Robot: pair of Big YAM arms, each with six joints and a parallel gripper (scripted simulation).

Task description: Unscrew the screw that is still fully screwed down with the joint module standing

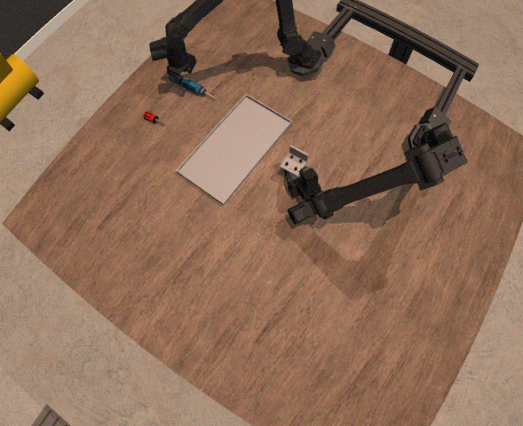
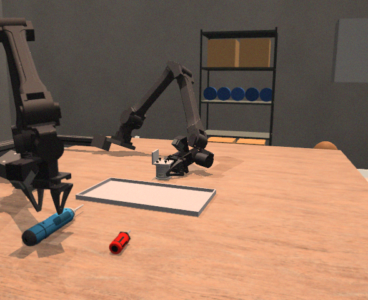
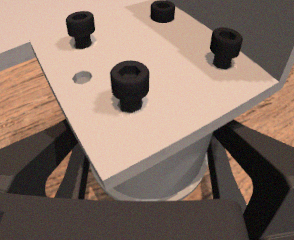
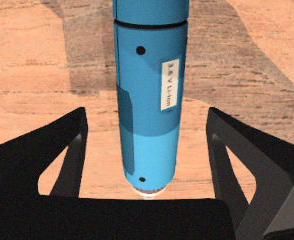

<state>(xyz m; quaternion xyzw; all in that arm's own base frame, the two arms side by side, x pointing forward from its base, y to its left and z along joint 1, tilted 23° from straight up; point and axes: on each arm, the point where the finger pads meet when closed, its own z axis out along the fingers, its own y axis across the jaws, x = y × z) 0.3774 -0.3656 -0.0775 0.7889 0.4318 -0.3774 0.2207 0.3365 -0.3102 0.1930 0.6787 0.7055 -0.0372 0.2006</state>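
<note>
The joint module lies 10 mm above my left hand. Also, from my left hand: shallow grey tray (60 mm ahead, 220 mm to the right, 20 mm below); then pale l-shaped bracket (50 mm above); then red manual screwdriver (180 mm ahead, 550 mm to the right, 10 mm below).
</note>
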